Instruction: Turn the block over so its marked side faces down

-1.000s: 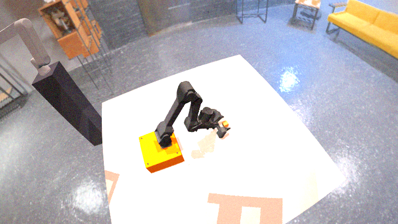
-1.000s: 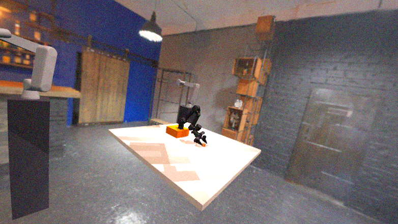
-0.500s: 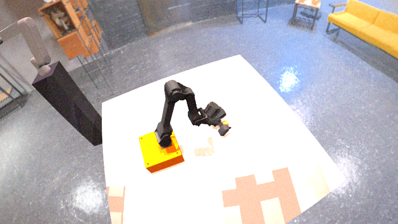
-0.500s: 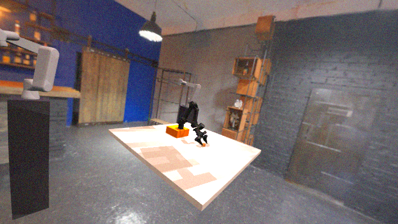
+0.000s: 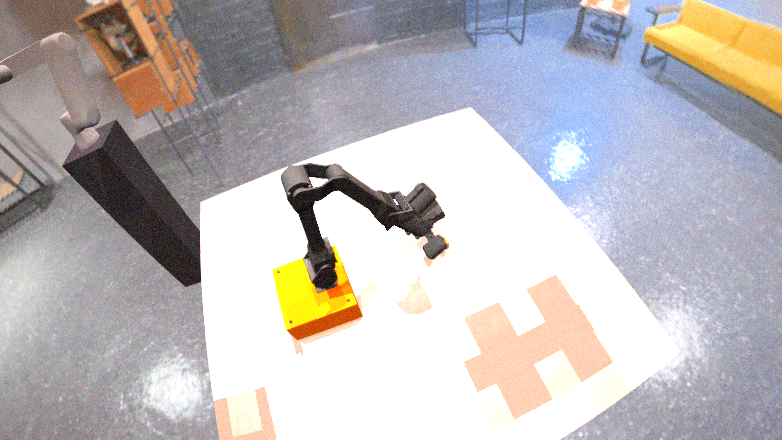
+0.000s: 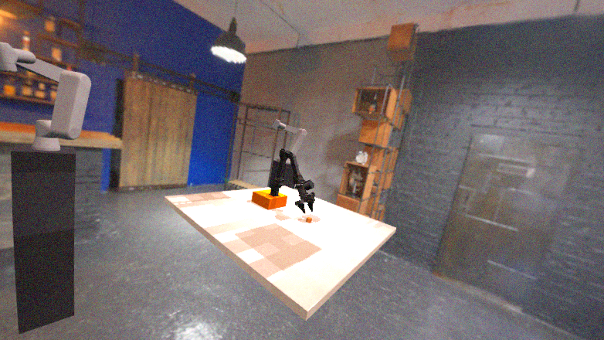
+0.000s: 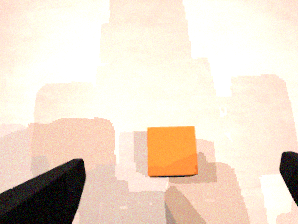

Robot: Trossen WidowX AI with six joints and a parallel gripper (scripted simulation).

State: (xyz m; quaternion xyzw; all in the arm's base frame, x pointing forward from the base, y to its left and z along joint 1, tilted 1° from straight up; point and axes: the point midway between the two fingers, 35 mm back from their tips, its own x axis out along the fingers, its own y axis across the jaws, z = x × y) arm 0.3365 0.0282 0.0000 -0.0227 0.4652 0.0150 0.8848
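Now: gripper tip 1 cm short of the orange block and 5 cm above it.
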